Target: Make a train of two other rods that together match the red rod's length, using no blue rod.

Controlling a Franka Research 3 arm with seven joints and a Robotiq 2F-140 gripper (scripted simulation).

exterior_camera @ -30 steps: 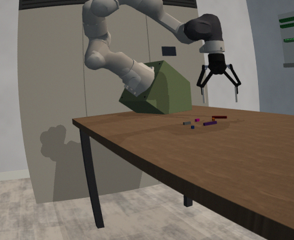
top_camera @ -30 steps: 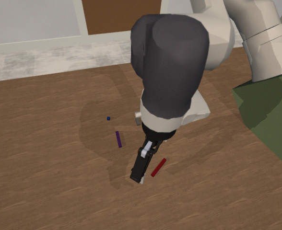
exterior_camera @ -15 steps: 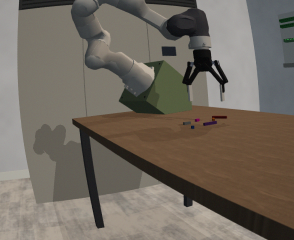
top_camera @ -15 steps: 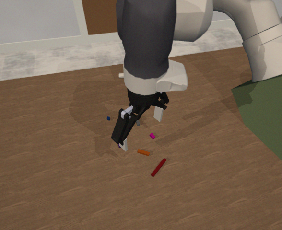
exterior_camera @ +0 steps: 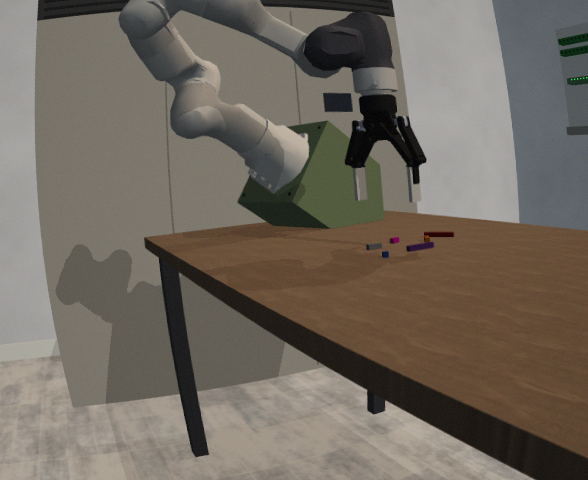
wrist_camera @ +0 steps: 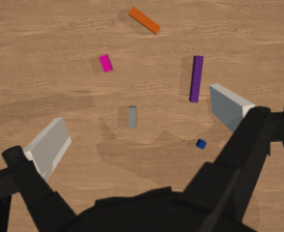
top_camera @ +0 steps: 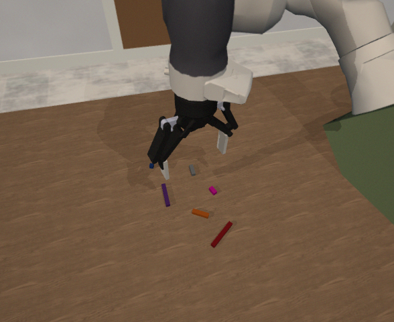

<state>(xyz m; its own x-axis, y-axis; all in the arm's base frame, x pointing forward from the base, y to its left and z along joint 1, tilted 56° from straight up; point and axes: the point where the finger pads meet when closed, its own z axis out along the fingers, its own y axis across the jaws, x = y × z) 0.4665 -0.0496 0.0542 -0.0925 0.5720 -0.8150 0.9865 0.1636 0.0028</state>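
Now: the grey rod 1 cm behind my hand, 3 cm to the right of it and 10 cm below it. Also, from my hand: orange rod: 2 cm ahead, 9 cm to the left, 10 cm below; then purple rod: 8 cm ahead, 1 cm to the left, 10 cm below; then magenta rod: 4 cm behind, 4 cm to the left, 10 cm below.
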